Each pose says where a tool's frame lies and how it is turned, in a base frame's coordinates. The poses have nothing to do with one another.
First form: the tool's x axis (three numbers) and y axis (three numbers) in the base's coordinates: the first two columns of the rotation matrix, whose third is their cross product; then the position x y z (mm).
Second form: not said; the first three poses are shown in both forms.
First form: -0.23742 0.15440 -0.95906 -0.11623 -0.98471 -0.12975 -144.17 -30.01 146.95
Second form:
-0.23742 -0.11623 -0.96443 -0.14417
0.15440 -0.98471 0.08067 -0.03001
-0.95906 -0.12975 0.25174 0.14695
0 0 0 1

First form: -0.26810 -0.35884 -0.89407 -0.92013 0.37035 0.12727 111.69 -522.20 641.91
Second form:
-0.26810 -0.92013 0.28545 0.11169
-0.35884 0.37035 0.85678 -0.52220
-0.89407 0.12727 -0.42947 0.64191
0 0 0 1

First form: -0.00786 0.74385 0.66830 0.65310 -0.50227 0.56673 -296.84 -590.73 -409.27
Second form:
-0.00786 0.65310 0.75723 -0.29684
0.74385 -0.50227 0.44092 -0.59073
0.66830 0.56673 -0.48186 -0.40927
0 0 0 1

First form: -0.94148 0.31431 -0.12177 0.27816 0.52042 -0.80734 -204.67 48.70 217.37
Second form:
-0.94148 0.27816 -0.19038 -0.20467
0.31431 0.52042 -0.79397 0.04870
-0.12177 -0.80734 -0.57739 0.21737
0 0 0 1

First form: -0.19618 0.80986 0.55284 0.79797 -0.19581 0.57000 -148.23 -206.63 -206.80
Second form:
-0.19618 0.79797 0.56987 -0.14823
0.80986 -0.19581 0.55297 -0.20663
0.55284 0.57000 -0.60783 -0.20680
0 0 0 1

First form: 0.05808 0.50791 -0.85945 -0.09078 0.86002 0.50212 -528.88 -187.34 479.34
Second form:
0.05808 -0.09078 0.99418 -0.52888
0.50791 0.86002 0.04886 -0.18734
-0.85945 0.50212 0.09606 0.47934
0 0 0 1

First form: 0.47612 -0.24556 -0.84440 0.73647 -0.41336 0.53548 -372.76 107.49 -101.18
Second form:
0.47612 0.73647 -0.48053 -0.37276
-0.24556 -0.41336 -0.87683 0.10749
-0.84440 0.53548 -0.01596 -0.10118
0 0 0 1

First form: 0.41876 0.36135 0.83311 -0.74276 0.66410 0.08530 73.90 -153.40 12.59
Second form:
0.41876 -0.74276 -0.52245 0.07390
0.36135 0.66410 -0.65452 -0.15340
0.83311 0.08530 0.54649 0.01259
0 0 0 1

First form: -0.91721 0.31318 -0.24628 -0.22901 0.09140 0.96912 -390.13 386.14 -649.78
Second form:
-0.91721 -0.22901 0.32602 -0.39013
0.31318 0.09140 0.94529 0.38614
-0.24628 0.96912 -0.01211 -0.64978
0 0 0 1

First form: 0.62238 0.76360 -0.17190 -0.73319 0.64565 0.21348 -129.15 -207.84 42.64
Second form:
0.62238 -0.73319 0.27400 -0.12915
0.76360 0.64565 -0.00683 -0.20784
-0.17190 0.21348 0.96170 0.04264
0 0 0 1

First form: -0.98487 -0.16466 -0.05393 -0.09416 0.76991 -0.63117 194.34 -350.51 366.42
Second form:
-0.98487 -0.09416 0.14545 0.19434
-0.16466 0.76991 -0.61654 -0.35051
-0.05393 -0.63117 -0.77377 0.36642
0 0 0 1

